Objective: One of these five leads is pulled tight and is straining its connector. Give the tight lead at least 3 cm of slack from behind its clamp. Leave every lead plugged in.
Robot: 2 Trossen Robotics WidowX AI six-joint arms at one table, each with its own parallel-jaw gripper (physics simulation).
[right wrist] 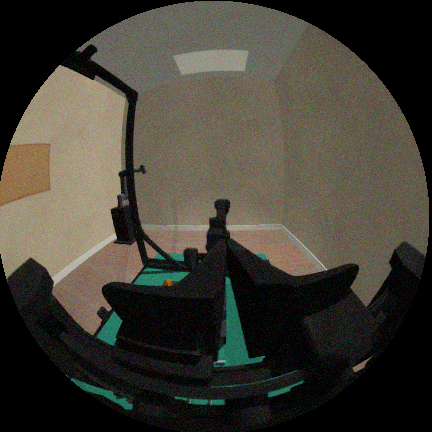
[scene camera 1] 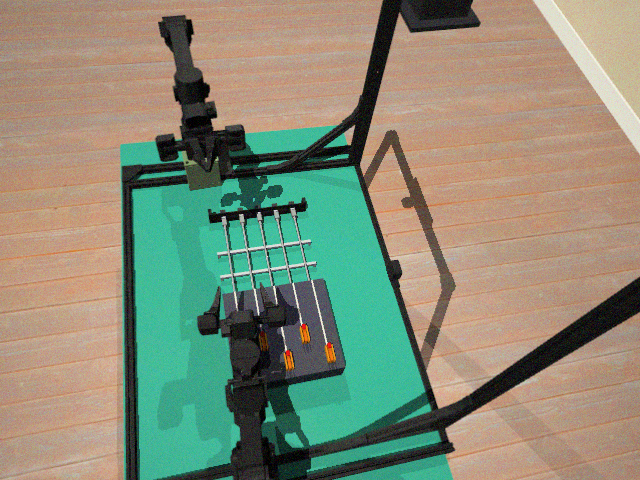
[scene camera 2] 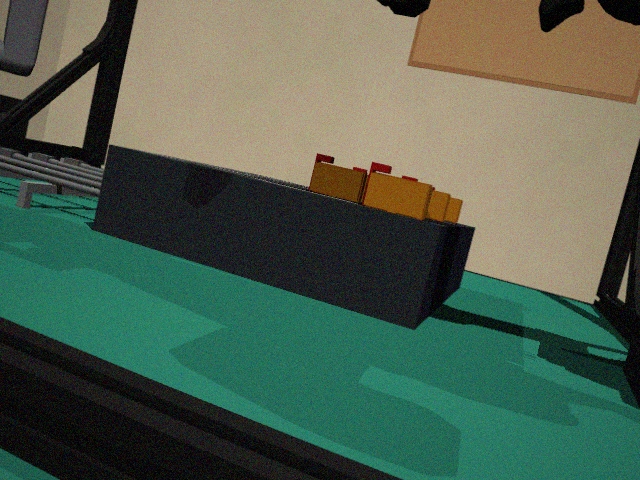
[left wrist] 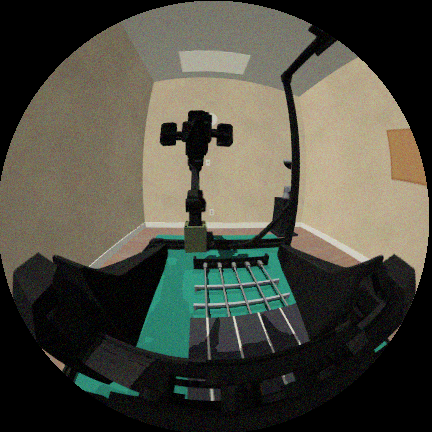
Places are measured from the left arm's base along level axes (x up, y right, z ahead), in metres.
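Where they show: left gripper, fingertip midpoint: (scene camera 1: 239, 284) (left wrist: 224, 250); right gripper, fingertip midpoint: (right wrist: 224, 244) (scene camera 1: 208, 171) (left wrist: 196, 118); right arm's base, origin of the base link: (left wrist: 194, 223).
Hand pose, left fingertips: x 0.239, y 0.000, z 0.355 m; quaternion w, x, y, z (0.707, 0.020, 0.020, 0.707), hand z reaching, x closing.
Each offset is from my left fingertips to the top centre of the thing. "pt": to the spot under its first point. Level surfaces: height alone.
Five grey leads {pt dy +0.134, dx -0.234, dz +0.218 m} (scene camera 1: 286, 248) (left wrist: 241, 287) run from a black bar {pt dy +0.064, dx -0.227, dz +0.351 m} (scene camera 1: 256, 211) (left wrist: 231, 261) under two grey cross clamps {pt dy +0.073, dx -0.242, dz +0.229 m} (scene camera 1: 263, 248) (left wrist: 238, 285) onto a dark grey block (scene camera 1: 320, 305) (scene camera 2: 270, 248) (left wrist: 252, 326). They end in orange connectors (scene camera 1: 305, 333) (scene camera 2: 396, 195). All look straight; I cannot tell which one is tight. My left gripper (scene camera 1: 249, 300) (left wrist: 224, 250) is open and empty, low over the left-hand leads at the block's near edge. My right gripper (scene camera 1: 206, 164) (right wrist: 224, 244) is shut and empty, beyond the black bar, apart from the leads.
The green mat {dx -0.261 m} (scene camera 1: 366, 238) lies inside a black frame (scene camera 1: 128, 286). A black camera post (scene camera 1: 375, 71) rises at the far right corner. An olive block (scene camera 1: 203, 178) (left wrist: 196, 238) sits under the right gripper. The left arm (scene camera 1: 247, 381) hides one connector.
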